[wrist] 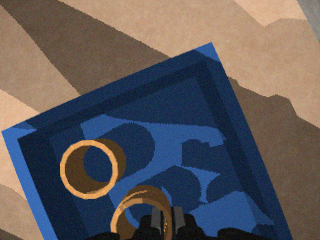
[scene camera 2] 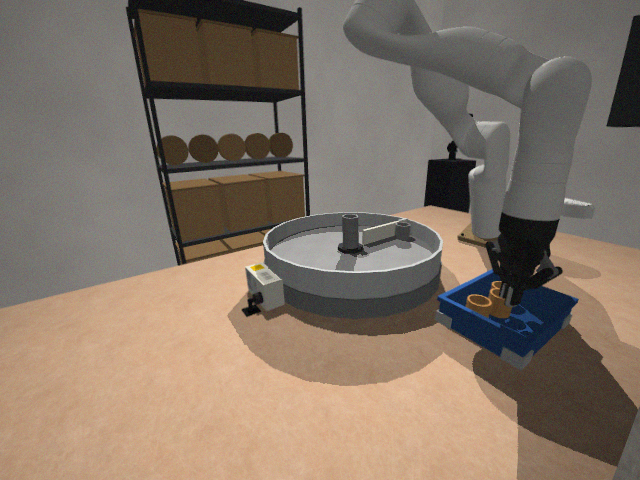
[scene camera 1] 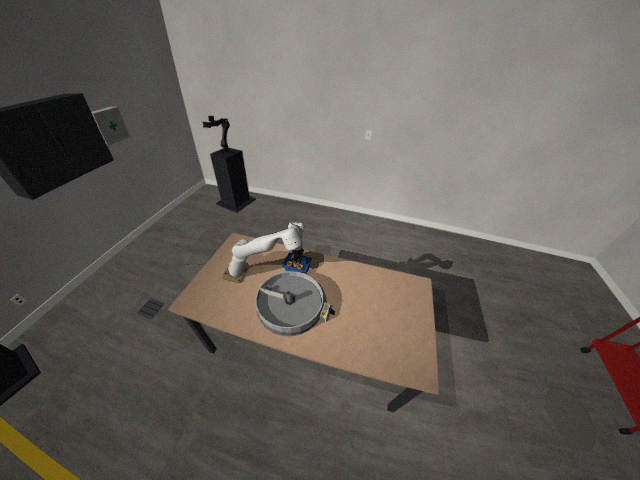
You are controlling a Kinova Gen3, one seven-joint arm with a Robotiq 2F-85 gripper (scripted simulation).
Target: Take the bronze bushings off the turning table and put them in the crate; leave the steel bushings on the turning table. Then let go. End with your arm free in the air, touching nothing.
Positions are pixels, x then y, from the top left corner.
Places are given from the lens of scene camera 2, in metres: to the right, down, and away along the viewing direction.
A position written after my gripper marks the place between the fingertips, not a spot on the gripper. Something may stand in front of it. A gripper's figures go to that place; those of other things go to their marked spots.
my gripper (scene camera 2: 508,304): 0.33, 0.11, 0.47
grey turning table (scene camera 2: 322,247): 0.01, 0.02, 0.71
